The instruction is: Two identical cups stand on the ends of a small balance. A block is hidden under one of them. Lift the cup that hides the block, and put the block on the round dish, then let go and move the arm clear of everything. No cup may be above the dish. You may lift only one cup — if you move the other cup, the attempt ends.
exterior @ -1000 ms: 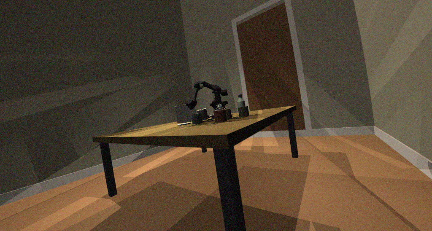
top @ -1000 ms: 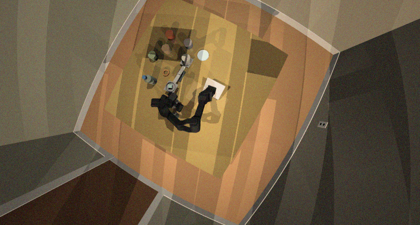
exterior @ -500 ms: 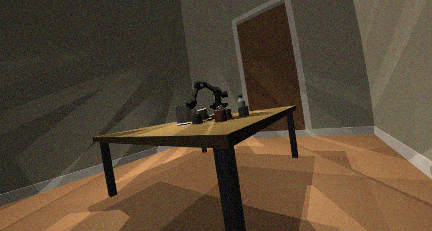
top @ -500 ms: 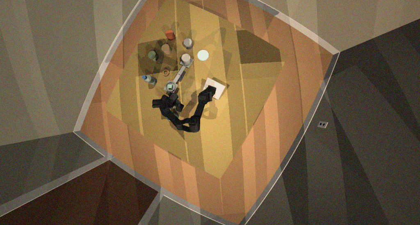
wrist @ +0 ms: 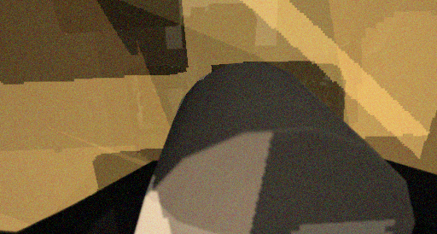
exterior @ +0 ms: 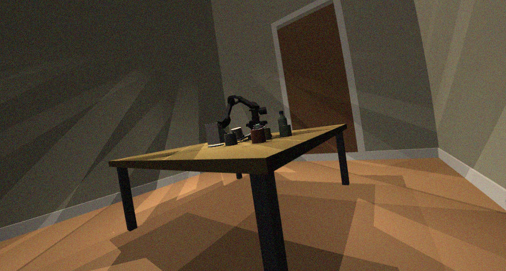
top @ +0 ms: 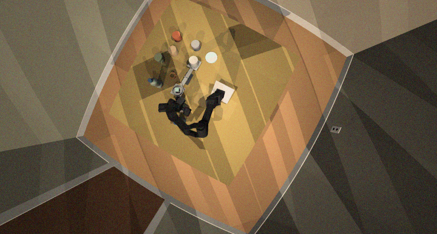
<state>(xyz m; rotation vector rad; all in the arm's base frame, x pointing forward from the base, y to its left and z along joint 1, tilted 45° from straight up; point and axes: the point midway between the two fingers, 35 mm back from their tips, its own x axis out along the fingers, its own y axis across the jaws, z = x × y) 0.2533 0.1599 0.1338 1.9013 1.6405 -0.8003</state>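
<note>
Right now the cup is 1 cm to the left of my gripper tip and 1 cm above it. Round my gripper tip: red cylinder 26 cm ahead, 54 cm to the right, 1 cm above; then round light-blue dish 6 cm behind, 48 cm to the right, 2 cm below.
</note>
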